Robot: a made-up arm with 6 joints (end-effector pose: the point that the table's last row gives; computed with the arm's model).
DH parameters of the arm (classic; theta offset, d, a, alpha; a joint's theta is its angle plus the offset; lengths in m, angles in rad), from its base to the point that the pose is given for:
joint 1: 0 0.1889 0 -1.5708
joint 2: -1.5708 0 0.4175 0
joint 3: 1.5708 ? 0 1.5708
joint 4: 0 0.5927 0 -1.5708
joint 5: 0 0 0 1.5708
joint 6: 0 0.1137 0 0
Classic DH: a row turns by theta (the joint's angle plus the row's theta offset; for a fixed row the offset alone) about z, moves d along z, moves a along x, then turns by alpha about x.
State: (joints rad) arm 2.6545 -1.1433 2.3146 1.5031 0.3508 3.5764
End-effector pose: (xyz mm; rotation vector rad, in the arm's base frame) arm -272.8 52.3 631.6 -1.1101 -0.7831 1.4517
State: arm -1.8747 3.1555 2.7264 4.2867 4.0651 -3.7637
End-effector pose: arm 172.1 130.5 268.6 -0.0947 2.2438 -1.1859
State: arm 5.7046 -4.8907 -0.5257 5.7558 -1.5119 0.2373
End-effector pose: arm 727.9 -356.4 725.7 -0.7143 -0.3846 -0.5222
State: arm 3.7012 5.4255 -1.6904 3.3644 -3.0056 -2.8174
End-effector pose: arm 530.1 277.9 72.5 0.5760 0.1731 -2.4163
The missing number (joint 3, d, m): 0.0425
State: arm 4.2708 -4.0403 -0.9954 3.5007 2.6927 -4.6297
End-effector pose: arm -309.3 -713.1 128.5 0.0272 1.8760 1.9952
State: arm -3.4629 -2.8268 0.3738 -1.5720 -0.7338 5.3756
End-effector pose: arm 493.5 -289.3 -730.9 1.3391 1.8420 -0.7172
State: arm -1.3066 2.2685 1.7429 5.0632 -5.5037 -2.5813
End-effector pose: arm -86.9 196.6 -492.8 -2.1610 0.2913 1.5053
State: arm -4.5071 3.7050 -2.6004 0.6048 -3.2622 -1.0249
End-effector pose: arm -92.2 196.0 41.6 2.1216 0.2377 0.0149
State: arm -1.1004 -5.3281 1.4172 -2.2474 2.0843 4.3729
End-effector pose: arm 313.0 -692.1 87.5 0.5237 -0.5439 -0.4237
